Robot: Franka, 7 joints.
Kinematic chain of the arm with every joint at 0, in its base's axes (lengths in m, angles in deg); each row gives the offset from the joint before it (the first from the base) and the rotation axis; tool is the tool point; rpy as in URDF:
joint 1: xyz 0 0 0.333 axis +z
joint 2: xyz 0 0 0 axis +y
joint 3: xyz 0 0 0.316 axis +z
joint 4: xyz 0.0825 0 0 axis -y
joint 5: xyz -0.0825 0 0.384 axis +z
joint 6: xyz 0 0 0 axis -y
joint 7: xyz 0.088 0 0 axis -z
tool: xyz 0 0 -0.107 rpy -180 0 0
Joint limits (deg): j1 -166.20..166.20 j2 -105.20..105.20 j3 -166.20..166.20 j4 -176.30..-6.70 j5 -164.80..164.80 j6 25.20..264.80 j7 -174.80..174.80
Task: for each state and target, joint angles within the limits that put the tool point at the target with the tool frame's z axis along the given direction. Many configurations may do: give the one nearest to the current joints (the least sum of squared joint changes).
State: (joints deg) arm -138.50 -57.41 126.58 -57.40 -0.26 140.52 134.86
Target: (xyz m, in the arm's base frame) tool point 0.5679 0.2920 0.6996 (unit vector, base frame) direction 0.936 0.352 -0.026
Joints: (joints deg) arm -110.29 -14.29 130.25 -94.26 -0.23 192.10 134.86
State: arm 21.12 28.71 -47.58 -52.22 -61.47 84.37 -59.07
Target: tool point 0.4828 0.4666 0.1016 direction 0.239 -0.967 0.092
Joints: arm 63.93 79.94 -19.10 -49.10 -50.71 61.09 -59.07
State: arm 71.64 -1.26 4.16 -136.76 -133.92 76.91 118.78
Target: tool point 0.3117 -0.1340 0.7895 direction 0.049 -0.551 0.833
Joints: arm 25.19 -49.57 -24.40 -133.19 -164.80 91.53 118.78
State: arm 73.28 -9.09 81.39 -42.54 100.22 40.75 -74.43
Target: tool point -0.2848 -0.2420 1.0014 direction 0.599 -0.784 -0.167
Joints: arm 97.97 -9.51 83.27 -48.86 114.30 62.99 -74.43
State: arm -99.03 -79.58 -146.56 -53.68 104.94 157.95 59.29
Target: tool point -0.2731 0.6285 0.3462 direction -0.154 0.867 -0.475
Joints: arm -83.17 -41.81 -144.27 -91.07 64.88 215.59 59.29
